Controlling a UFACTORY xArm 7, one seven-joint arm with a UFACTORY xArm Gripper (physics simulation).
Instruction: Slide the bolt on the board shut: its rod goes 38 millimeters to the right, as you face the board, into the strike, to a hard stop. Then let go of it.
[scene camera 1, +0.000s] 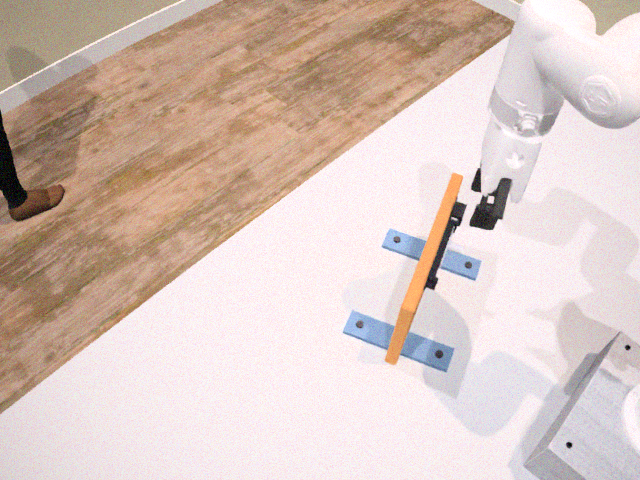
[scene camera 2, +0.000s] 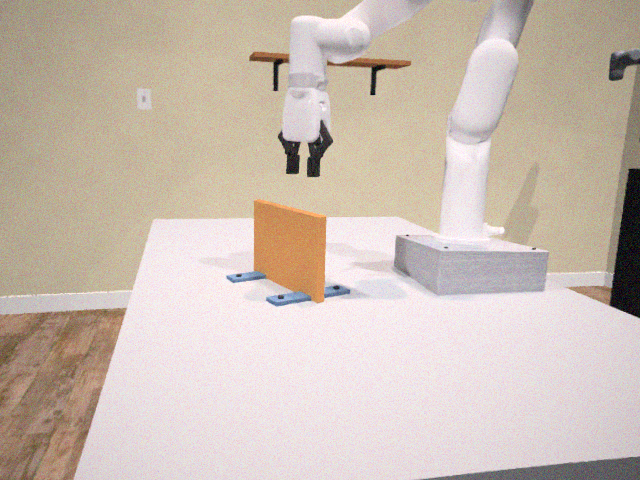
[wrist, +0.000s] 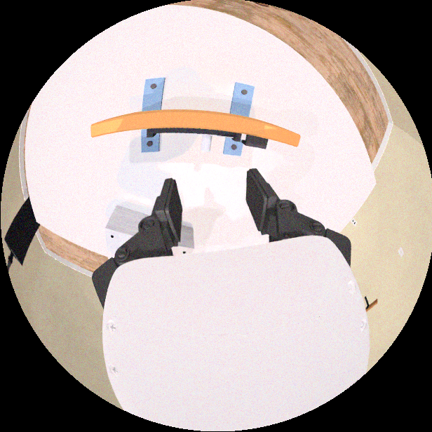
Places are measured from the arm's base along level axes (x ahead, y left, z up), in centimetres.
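Pixels of known places: gripper, between the fingertips: (scene camera 1: 481, 208) (scene camera 2: 302, 175); arm's base, origin of its link: (scene camera 2: 460, 240).
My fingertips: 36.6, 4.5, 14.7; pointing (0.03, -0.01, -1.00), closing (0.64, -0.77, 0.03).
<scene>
For each thing: its top centre in the pictures, then the offset to it from my fingertips, as dx, dy, dz. "spot": a spot on its surface instead. Level surfaces: height alone.
- orange board, centre of its top: (scene camera 1: 436, 234) (scene camera 2: 287, 207) +3.3, +3.6, -6.2
- bolt's black rail, a spot on its surface: (scene camera 1: 440, 253) spot: +1.6, +3.8, -8.6
- black strike block, a spot on its surface: (scene camera 1: 458, 211) spot: +5.3, -4.1, -8.6
- white table, height of its surface: dz -22.8
The orange board (scene camera 1: 429, 258) (scene camera 2: 289, 248) (wrist: 175, 120) stands upright. The bolt's black rail (scene camera 1: 440, 253) (wrist: 195, 132) runs along its robot-facing side, with the black strike block (scene camera 1: 458, 211) (wrist: 256, 142) at the right end in the wrist view. A pale knob (wrist: 206, 143) sticks out from the rail, right of its middle. Whether the rod sits inside the strike is too small to tell. The board hides the bolt in scene camera 2. My gripper (scene camera 1: 483, 217) (scene camera 2: 302, 172) (wrist: 212, 188) is open and empty, above the board's top and on the bolt side, apart from the knob.
Two blue feet (scene camera 1: 467, 264) (scene camera 2: 289, 298) (wrist: 153, 97) with dark screws hold the board on the white table (scene camera 1: 232, 361) (scene camera 2: 336, 387). The grey base block (scene camera 1: 594, 413) (scene camera 2: 491, 271) (wrist: 125, 220) of the arm stands on the bolt side. A person's shoe (scene camera 1: 36, 202) shows on the wooden floor.
</scene>
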